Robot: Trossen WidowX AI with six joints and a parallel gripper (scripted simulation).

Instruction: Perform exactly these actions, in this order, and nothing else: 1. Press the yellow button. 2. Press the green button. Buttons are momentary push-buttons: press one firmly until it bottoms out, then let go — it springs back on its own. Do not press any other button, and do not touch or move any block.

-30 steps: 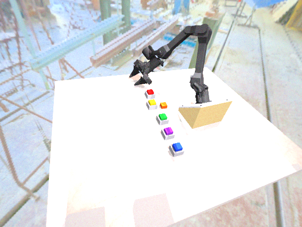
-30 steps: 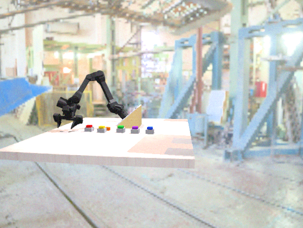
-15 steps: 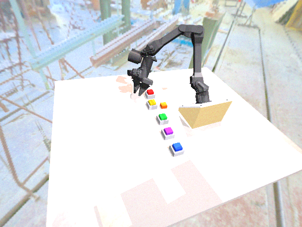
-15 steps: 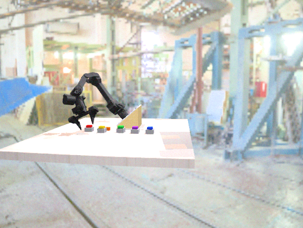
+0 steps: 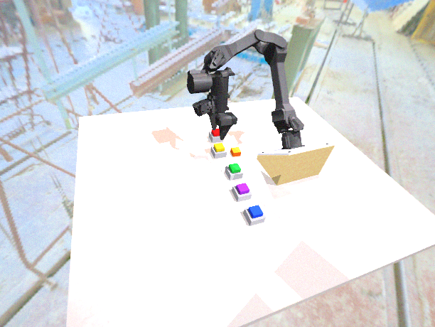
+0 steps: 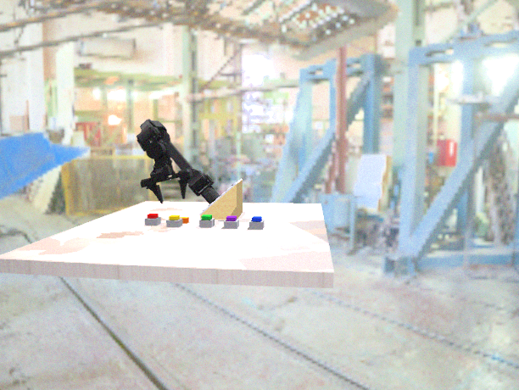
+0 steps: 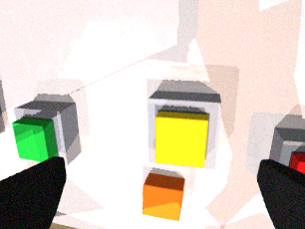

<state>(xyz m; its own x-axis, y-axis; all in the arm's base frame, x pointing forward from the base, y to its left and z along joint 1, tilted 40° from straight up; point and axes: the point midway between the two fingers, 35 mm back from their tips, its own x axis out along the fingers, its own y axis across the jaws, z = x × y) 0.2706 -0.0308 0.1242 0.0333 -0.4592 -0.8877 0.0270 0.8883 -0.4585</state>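
The yellow button is 10 mm behind my gripper tip and 60 mm below it. From my gripper tip the other things lie so: orange block 80 mm behind, 10 mm to the left, 80 mm below; then green button 30 mm behind, 120 mm to the left, 60 mm below; then red button 40 mm behind, 90 mm to the right, 60 mm below.
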